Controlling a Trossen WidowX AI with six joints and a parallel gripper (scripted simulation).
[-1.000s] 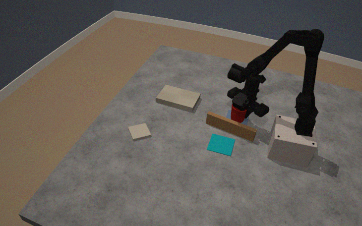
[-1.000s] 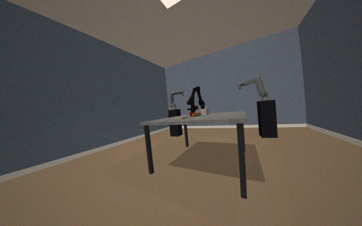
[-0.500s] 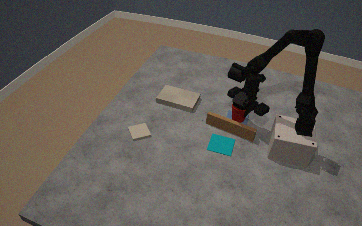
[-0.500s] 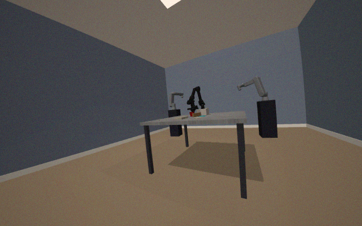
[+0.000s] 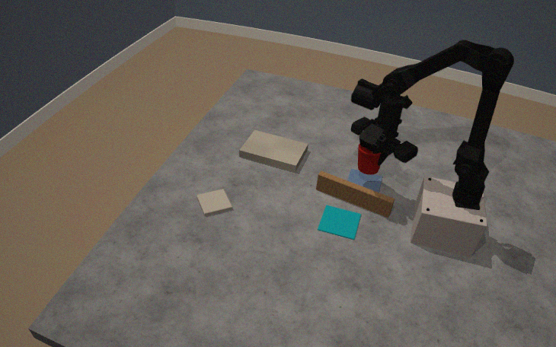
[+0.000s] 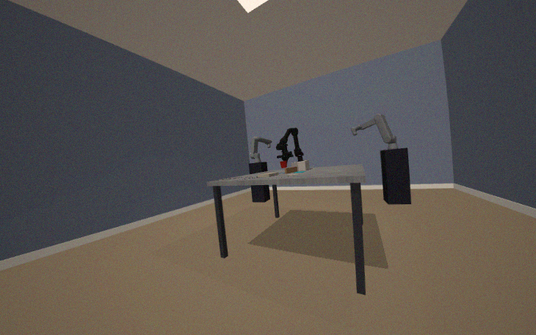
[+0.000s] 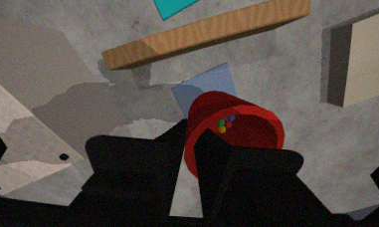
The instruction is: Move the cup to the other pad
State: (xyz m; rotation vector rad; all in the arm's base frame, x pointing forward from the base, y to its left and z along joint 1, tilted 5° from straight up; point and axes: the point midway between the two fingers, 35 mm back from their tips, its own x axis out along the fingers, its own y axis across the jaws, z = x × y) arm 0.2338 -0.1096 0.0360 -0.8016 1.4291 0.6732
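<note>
My gripper tip is 8 cm short of the cyan pad, 16 cm to the right of it and 10 cm above it. The rest, counted from my gripper tip: large beige slab 31 cm ahead, 8 cm to the right, 8 cm below; then light blue pad 2 cm ahead, 2 cm to the right, 10 cm below; then red cup 2 cm ahead, 2 cm to the right.
</note>
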